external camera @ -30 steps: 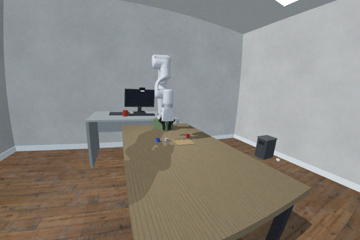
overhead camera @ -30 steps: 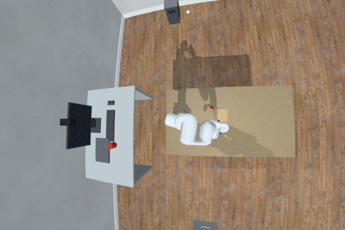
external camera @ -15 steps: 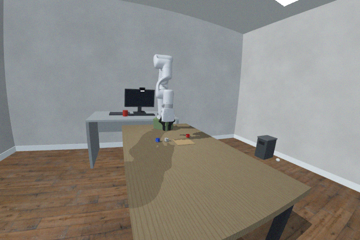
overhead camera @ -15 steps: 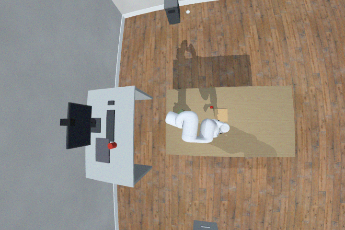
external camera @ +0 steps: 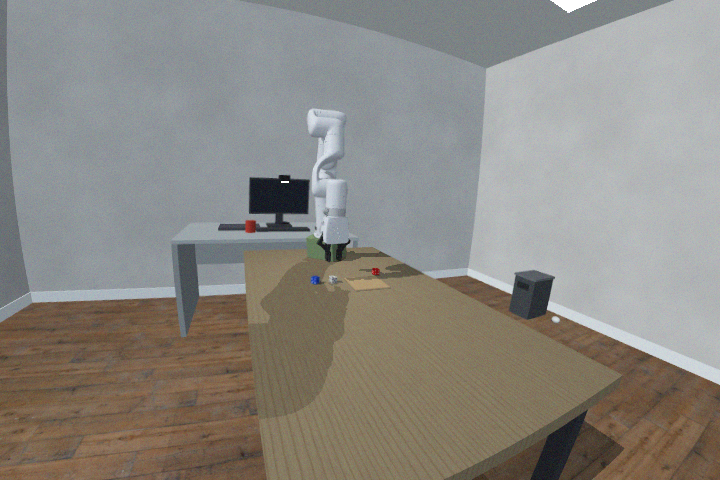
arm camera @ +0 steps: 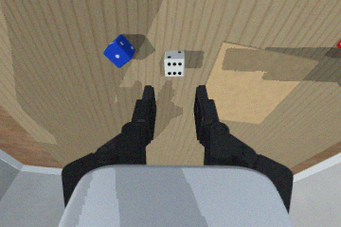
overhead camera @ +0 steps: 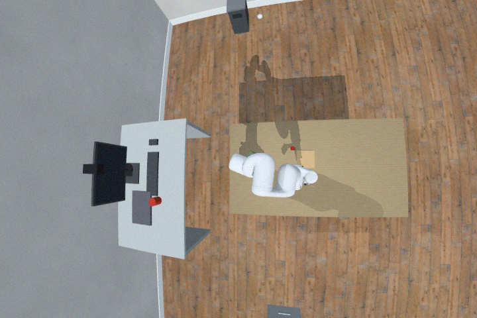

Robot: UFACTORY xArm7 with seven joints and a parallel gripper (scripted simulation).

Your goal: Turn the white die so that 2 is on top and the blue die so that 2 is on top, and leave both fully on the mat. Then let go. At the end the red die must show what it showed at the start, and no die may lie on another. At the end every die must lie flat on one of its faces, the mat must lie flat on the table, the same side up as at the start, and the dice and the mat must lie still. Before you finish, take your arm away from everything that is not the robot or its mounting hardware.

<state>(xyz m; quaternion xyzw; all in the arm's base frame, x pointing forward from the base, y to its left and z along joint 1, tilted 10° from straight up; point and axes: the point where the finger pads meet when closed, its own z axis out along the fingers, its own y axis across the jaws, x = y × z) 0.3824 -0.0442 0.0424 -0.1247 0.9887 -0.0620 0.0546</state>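
Now: hand 1 cm short of the white die and 9 cm above it. Round my hand: red die: 8 cm behind, 21 cm to the left, 9 cm below; tan mat: 3 cm ahead, 13 cm to the left, 10 cm below; blue die: 1 cm ahead, 7 cm to the right, 9 cm below.
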